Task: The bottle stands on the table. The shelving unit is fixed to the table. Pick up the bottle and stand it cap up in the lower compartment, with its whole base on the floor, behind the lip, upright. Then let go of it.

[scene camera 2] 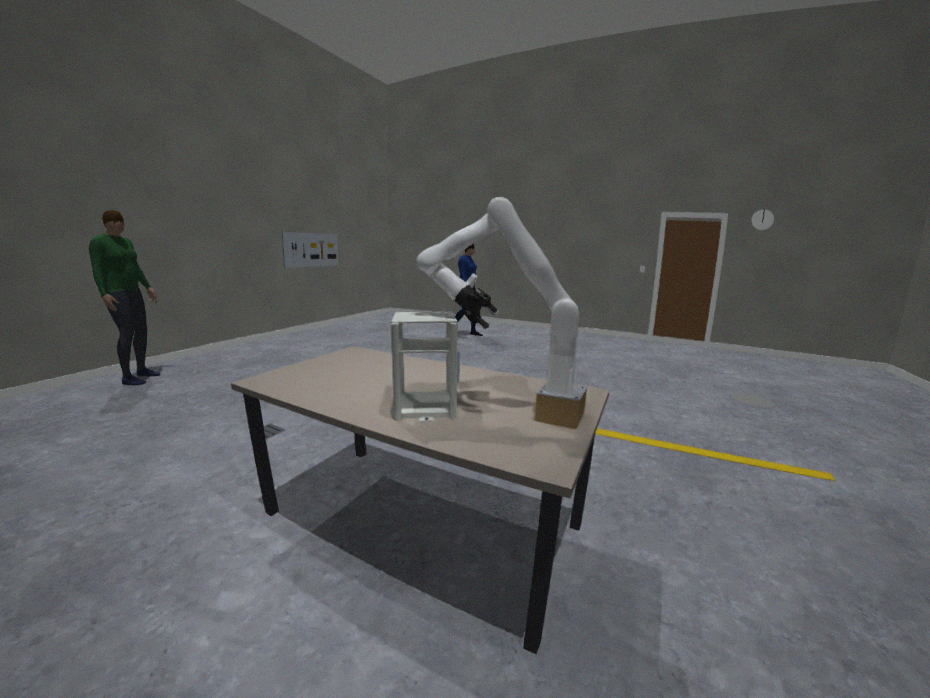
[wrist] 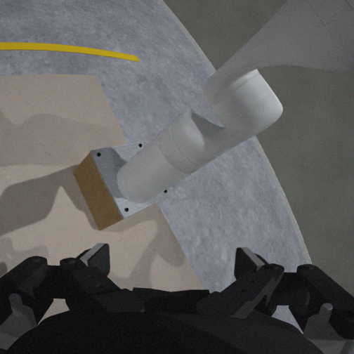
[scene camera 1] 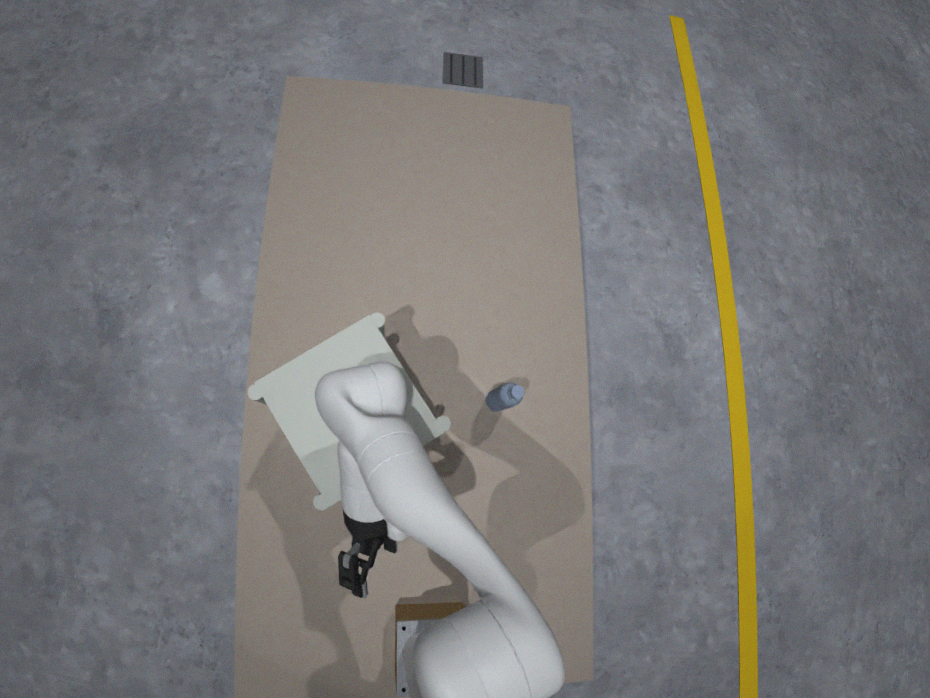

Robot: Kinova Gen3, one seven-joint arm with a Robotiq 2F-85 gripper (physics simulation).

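Pixels of known places: gripper, fingertip midpoint: [scene camera 2: 492, 320] [scene camera 1: 376, 571]; arm's base, origin of the base link: [scene camera 2: 558, 391].
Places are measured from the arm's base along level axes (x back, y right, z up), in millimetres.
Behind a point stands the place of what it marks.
The blue bottle [scene camera 1: 501, 398] @(y 214, x -506, z 35 mm) stands upright, cap up, on the table [scene camera 1: 428, 187] @(y 127, x -1086, z -110 mm) [scene camera 2: 315, 386] @(y -96, x -1058, z -110 mm), to the right of the shelving unit in scene camera 1. In scene camera 2 a sliver of the bottle [scene camera 2: 458, 365] @(y 230, x -488, z -29 mm) shows behind the unit's right post. The pale green shelving unit [scene camera 1: 292, 409] @(y -176, x -503, z 250 mm) [scene camera 2: 397, 375] @(y -242, x -526, z 64 mm) stands on the table; its lower compartment shows no bottle in scene camera 2, and its top hides the inside in scene camera 1. My gripper [scene camera 1: 377, 571] @(y -69, x -244, z 251 mm) [scene camera 2: 489, 317] @(y -69, x -244, z 251 mm) [wrist: 171, 260] is open and empty, high above the table between the unit and the robot base, away from the bottle.
The arm [scene camera 1: 443, 503] @(y 9, x -376, z 571 mm) [scene camera 2: 529, 251] @(y -23, x -133, z 490 mm) reaches over the shelving unit's top. Its base sits on a wooden block [scene camera 1: 428, 610] @(y 21, x -66, z -62 mm) [scene camera 2: 558, 409] @(y -58, x 10, z -47 mm) [wrist: 97, 192] at the table's end. Two people [scene camera 2: 116, 262] [scene camera 2: 466, 266] stand on the floor away from the table.
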